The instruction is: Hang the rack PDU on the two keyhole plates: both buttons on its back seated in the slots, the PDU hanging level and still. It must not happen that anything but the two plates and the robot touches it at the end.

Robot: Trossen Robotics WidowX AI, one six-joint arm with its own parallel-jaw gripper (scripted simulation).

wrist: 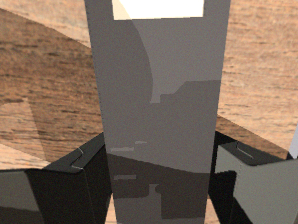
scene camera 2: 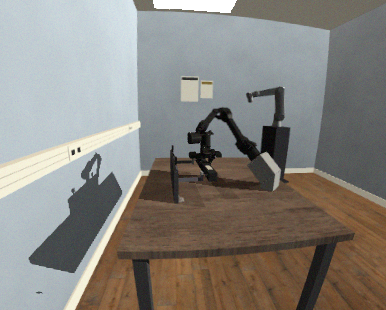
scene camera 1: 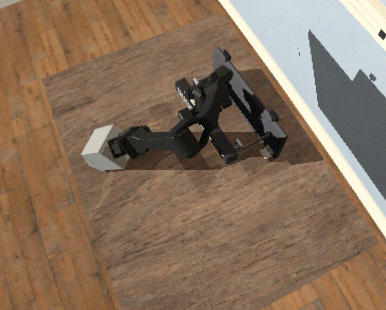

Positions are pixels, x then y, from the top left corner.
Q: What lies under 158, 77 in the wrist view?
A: A rack PDU.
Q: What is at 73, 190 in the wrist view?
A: The gripper.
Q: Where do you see a rack PDU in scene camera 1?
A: At 228, 153
